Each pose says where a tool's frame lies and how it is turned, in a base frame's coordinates. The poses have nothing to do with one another.
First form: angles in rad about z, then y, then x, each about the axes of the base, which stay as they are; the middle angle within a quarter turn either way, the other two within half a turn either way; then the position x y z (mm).
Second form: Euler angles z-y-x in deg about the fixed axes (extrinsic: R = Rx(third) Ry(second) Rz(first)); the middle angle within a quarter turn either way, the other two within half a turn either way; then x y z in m. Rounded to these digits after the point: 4 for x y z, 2 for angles.
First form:
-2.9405 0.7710 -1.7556 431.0 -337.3 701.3
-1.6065 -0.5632 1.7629 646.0 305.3 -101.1
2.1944 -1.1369 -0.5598 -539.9 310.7 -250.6
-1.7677 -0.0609 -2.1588 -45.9 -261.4 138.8
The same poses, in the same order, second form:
-168.48 44.18 -100.59 0.4310 -0.3373 0.7013
-92.05 -32.27 101.01 0.6460 0.3053 -0.1011
125.73 -65.14 -32.07 -0.5399 0.3107 -0.2506
-101.28 -3.49 -123.69 -0.0459 -0.2614 0.1388

